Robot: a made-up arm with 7 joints. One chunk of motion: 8 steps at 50 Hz.
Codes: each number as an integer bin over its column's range. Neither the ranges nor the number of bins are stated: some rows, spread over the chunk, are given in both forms.
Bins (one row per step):
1: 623 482 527 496 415 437 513
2: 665 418 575 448 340 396 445
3: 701 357 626 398 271 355 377
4: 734 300 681 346 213 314 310
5: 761 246 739 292 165 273 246
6: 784 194 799 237 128 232 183
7: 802 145 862 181 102 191 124
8: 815 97 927 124 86 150 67
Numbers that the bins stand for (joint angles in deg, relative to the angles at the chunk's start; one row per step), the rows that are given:
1: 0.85 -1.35 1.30 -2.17 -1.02 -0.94 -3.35
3: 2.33 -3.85 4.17 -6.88 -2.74 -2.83 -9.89
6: 3.91 -7.12 9.19 -14.61 -4.46 -5.66 -19.21
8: 4.50 -9.06 12.91 -20.04 -4.97 -7.55 -24.78
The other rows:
2: 1.65 -2.63 2.69 -4.47 -1.92 -1.88 -6.62
4: 2.96 -4.99 5.77 -9.38 -3.44 -3.77 -13.11
5: 3.47 -6.08 7.45 -11.97 -4.02 -4.71 -16.18
7: 4.25 -8.10 11.02 -17.30 -4.77 -6.60 -22.04

